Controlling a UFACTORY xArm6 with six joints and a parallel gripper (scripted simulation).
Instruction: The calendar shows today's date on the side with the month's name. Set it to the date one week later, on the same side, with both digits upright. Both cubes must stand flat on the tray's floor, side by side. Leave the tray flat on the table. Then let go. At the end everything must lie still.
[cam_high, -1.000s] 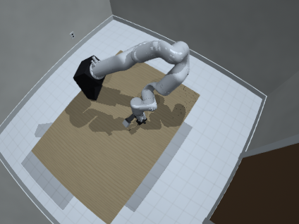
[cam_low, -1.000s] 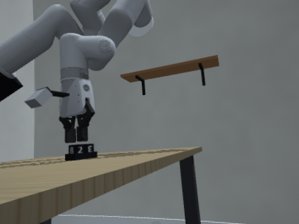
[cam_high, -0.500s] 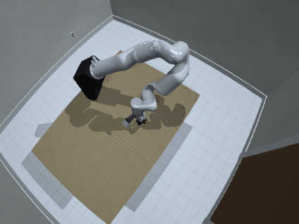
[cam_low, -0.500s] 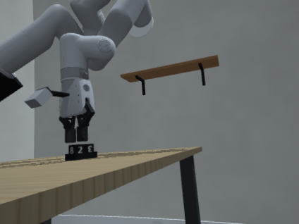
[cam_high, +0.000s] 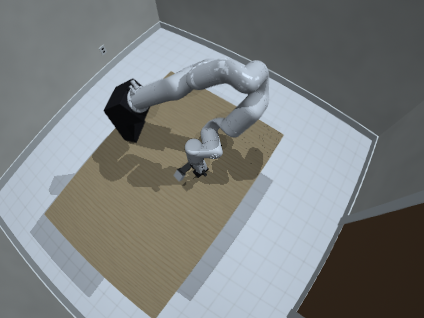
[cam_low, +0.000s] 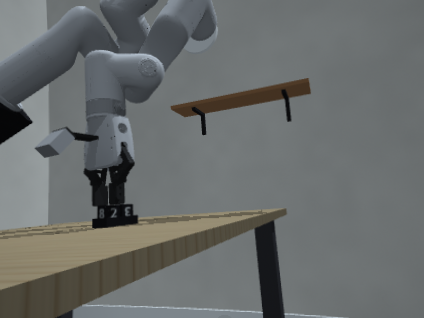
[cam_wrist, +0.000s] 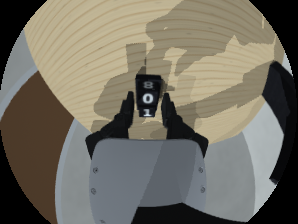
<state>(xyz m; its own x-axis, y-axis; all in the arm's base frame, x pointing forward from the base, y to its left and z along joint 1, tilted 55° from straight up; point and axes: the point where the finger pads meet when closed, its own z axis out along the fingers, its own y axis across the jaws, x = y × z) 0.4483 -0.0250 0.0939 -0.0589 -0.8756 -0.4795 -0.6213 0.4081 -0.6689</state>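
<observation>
Now: hand 2 cm to the right of the black calendar tray and 5 cm above it. Also, from my hand: black cube: 3 cm to the left, 3 cm below.
</observation>
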